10 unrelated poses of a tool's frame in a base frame.
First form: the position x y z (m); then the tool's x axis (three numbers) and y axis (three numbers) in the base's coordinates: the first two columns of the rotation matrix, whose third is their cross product.
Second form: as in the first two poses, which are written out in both.
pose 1, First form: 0.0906 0.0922 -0.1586 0.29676 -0.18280 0.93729 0.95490 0.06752 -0.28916
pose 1, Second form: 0.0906 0.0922 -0.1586 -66.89 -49.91 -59.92
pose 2, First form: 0.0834 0.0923 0.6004 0.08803 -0.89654 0.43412 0.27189 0.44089 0.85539
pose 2, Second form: 0.0834 0.0923 0.6004 38.94 -66.72 -55.99
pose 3, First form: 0.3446 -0.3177 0.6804 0.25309 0.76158 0.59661 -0.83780 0.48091 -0.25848
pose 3, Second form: 0.3446 -0.3177 0.6804 6.87 -42.20 62.48
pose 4, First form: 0.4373 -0.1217 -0.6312 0.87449 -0.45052 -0.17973 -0.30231 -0.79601 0.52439
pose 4, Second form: 0.4373 -0.1217 -0.6312 146.13 -31.41 -23.32
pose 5, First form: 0.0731 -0.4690 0.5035 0.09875 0.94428 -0.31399 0.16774 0.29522 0.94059
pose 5, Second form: 0.0731 -0.4690 0.5035 65.15 77.67 46.58
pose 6, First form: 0.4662 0.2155 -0.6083 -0.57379 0.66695 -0.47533 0.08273 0.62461 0.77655
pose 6, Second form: 0.4662 0.2155 -0.6083 33.63 117.17 53.06
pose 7, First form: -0.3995 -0.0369 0.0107 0.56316 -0.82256 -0.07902 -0.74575 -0.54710 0.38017
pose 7, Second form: -0.3995 -0.0369 0.0107 143.01 -73.98 -20.52
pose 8, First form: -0.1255 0.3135 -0.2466 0.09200 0.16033 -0.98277 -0.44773 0.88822 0.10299
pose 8, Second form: -0.1255 0.3135 -0.2466 -14.14 80.84 26.26
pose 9, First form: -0.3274 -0.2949 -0.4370 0.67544 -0.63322 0.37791 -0.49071 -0.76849 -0.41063
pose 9, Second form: -0.3274 -0.2949 -0.4370 -149.85 51.45 -42.49
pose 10, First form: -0.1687 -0.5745 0.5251 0.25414 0.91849 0.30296 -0.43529 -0.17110 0.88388
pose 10, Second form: -0.1687 -0.5745 0.5251 68.67 31.04 74.94
